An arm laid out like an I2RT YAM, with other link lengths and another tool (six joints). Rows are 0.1 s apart.
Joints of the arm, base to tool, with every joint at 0 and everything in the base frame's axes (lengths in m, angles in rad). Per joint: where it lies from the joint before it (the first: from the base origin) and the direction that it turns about. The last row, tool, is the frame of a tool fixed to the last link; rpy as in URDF.
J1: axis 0 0 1 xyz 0 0 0.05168
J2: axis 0 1 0 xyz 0.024 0.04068 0.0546
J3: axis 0 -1 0 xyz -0.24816 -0.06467 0
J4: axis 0 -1 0 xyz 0.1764 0.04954 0.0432
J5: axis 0 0 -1 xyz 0.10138 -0.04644 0.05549
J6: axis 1 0 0 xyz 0.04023 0 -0.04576
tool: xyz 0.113 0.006 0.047 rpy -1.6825 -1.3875 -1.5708
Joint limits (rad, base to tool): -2.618..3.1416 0..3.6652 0..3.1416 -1.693..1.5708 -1.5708..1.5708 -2.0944..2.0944
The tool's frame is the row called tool.
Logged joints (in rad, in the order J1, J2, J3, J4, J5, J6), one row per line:
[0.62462 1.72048 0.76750 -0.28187 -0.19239 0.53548]
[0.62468 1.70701 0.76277 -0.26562 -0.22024 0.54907]
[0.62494 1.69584 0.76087 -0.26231 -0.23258 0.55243]
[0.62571 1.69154 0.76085 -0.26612 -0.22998 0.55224]
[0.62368 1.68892 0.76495 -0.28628 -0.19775 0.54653]
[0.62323 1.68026 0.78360 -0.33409 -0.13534 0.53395]
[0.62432 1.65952 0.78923 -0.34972 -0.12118 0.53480]
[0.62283 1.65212 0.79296 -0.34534 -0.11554 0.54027]
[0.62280 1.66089 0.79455 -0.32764 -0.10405 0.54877]
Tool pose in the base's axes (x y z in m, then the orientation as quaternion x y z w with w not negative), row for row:
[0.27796 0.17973 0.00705 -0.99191 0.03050 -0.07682 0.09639]
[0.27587 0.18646 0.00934 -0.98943 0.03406 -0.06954 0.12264]
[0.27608 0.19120 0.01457 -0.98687 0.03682 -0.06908 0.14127]
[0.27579 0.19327 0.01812 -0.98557 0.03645 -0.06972 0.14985]
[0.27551 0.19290 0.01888 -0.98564 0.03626 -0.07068 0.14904]
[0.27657 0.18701 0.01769 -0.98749 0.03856 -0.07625 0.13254]
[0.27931 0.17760 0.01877 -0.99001 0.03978 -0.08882 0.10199]
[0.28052 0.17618 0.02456 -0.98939 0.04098 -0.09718 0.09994]
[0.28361 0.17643 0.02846 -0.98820 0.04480 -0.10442 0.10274]
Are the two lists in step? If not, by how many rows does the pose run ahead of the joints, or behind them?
The pose runs 1 row behind the joints: the pose in row i belongs to the joints in row i - 1.
